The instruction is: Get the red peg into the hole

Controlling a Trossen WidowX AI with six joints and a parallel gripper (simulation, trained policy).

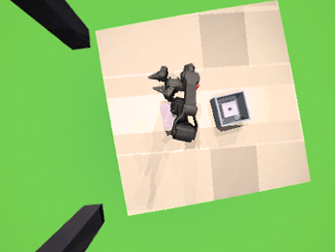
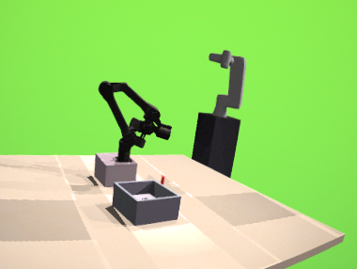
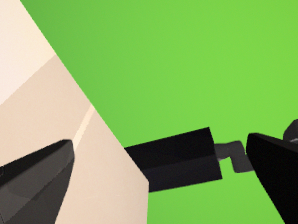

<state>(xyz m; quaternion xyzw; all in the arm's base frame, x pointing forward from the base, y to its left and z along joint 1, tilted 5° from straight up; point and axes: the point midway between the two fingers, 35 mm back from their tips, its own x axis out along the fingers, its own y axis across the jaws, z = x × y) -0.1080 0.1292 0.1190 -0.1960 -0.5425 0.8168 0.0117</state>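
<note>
The red peg lies 290 mm ahead of my gripper tip and 200 mm below it. The rest, counted from my gripper tip: grey box: 480 mm ahead, 160 mm to the right, 210 mm below.
</note>
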